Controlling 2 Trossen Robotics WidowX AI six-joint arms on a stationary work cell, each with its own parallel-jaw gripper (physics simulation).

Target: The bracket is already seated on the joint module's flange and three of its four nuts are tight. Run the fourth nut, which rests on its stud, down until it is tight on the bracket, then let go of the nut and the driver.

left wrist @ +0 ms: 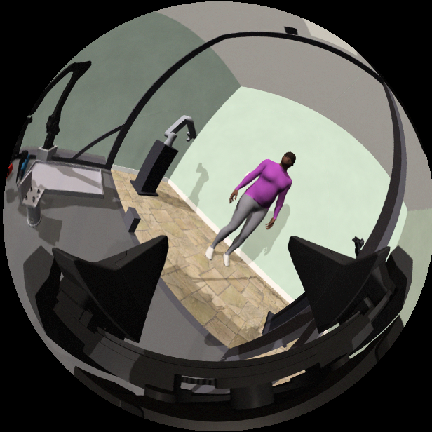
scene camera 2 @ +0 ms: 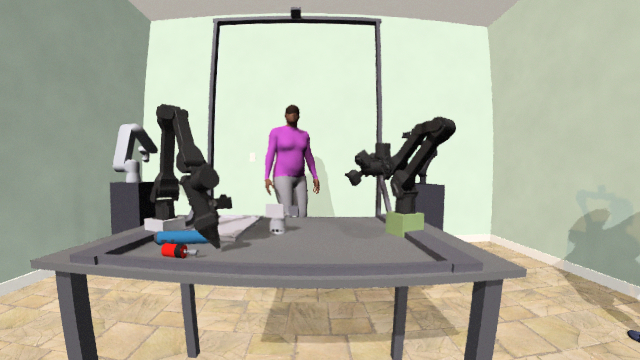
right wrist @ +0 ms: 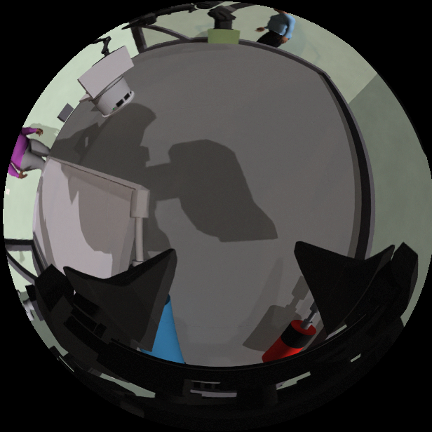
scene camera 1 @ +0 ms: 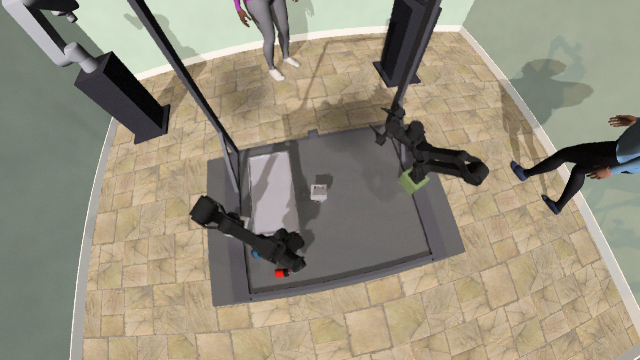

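Pixels of known places: left gripper, fingertip midpoint: (scene camera 2: 351,169) (scene camera 1: 375,116); right gripper, fingertip midpoint: (scene camera 2: 218,244); left arm's base at its link origin: (scene camera 2: 404,212) (scene camera 1: 416,176); right arm's base at its link origin: (scene camera 2: 165,218).
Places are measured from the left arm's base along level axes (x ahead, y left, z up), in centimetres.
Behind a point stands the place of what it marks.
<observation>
The joint module (scene camera 2: 277,226) @[x 43.8, y -16.5, z -5.1 cm] (left wrist: 33,216) (right wrist: 114,96) stands upright with the pale bracket (scene camera 1: 319,192) @[x 43.1, y -18.8, z -1.2 cm] (scene camera 2: 274,210) @[x 45.0, y -16.2, z 0.9 cm] (left wrist: 33,194) (right wrist: 106,72) on top. Nuts on it are too small to tell apart. A blue driver (scene camera 1: 255,254) @[x 81.9, y -10.1, z -3.9 cm] (scene camera 2: 180,237) @[x 75.9, y -8.6, z -5.3 cm] (right wrist: 169,335) with a grey socket lies beside the tray, partly hidden by a finger in the right wrist view. A shorter red driver (scene camera 1: 279,273) @[x 76.7, y 2.3, z -4.5 cm] (scene camera 2: 172,250) @[x 76.2, y 4.1, z -5.6 cm] (right wrist: 287,345) lies nearby. My right gripper (scene camera 2: 217,247) @[x 64.5, y -3.0, z -6.7 cm] (right wrist: 237,252) is open and empty, low by both drivers. My left gripper (scene camera 1: 377,118) @[x 6.3, y -30.2, z 16.3 cm] (left wrist: 230,242) is open and empty, raised far from the module.
A pale tray (scene camera 1: 272,190) @[x 61.0, y -34.0, z -7.4 cm] (left wrist: 75,177) (right wrist: 95,220) lies between the right arm's base and the module. Raised rails edge the table (scene camera 2: 300,277) @[x 48.1, y 23.9, z -7.8 cm]. A green block (scene camera 1: 413,182) @[x 3.5, y 1.5, z 0.1 cm] (scene camera 2: 405,224) @[x 3.8, y 5.0, z -3.2 cm] (right wrist: 223,36) carries the left arm. People stand beyond the table.
</observation>
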